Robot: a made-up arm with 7 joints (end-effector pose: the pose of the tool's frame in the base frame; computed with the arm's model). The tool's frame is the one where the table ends. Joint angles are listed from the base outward.
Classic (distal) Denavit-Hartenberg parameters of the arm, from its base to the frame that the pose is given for. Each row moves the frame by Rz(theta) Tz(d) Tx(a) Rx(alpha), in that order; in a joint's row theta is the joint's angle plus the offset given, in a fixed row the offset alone. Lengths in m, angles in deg.
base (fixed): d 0, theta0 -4.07, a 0, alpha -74.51
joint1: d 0.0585, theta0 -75.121, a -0.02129, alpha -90
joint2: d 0, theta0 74, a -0.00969, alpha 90
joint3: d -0.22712, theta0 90, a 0.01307, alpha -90
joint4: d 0.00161, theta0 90, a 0.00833, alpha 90
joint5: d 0.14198, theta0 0, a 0, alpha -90
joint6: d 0.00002, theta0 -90, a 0.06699, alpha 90
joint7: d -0.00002, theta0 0, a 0, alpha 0
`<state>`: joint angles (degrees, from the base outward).
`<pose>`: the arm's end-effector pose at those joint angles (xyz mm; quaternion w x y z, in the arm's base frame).
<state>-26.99 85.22 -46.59 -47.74 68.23 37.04 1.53</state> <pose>173.9 131.7 -63.5 0.4072 0.8602 -0.2978 -0.0745</pose>
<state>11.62 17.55 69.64 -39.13 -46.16 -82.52 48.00</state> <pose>-47.3 212.5 -49.8 0.3292 -0.0864 -0.8701 0.3566</pose>
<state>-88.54 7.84 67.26 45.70 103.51 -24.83 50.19</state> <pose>433.3 111.2 -3.9 0.7041 0.3751 -0.3522 0.4893</pose>
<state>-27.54 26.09 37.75 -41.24 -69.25 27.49 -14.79</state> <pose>190.3 173.2 -25.6 0.8777 -0.1722 -0.3408 -0.2895</pose>
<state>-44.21 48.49 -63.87 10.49 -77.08 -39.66 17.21</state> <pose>279.1 105.5 -193.4 0.9791 -0.1716 -0.0005 -0.1096</pose>
